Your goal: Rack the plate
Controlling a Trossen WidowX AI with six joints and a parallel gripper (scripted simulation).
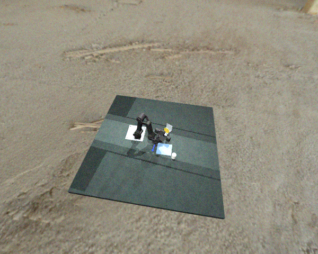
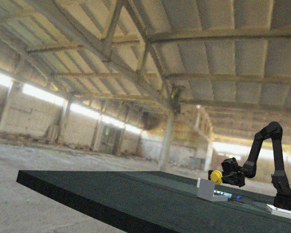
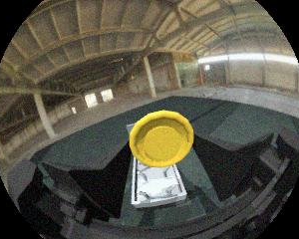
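Now: gripper tip 7 cm above the grey dish rack, 3 cm to the right of it and 1 cm past it. From my gripper tip the other things lie so: light blue mat (19 cm to the right, 9 cm below, 1 cm behind); then yellow plate (1 cm to the right); then blue spoon (19 cm to the right, 12 cm behind, 9 cm below).
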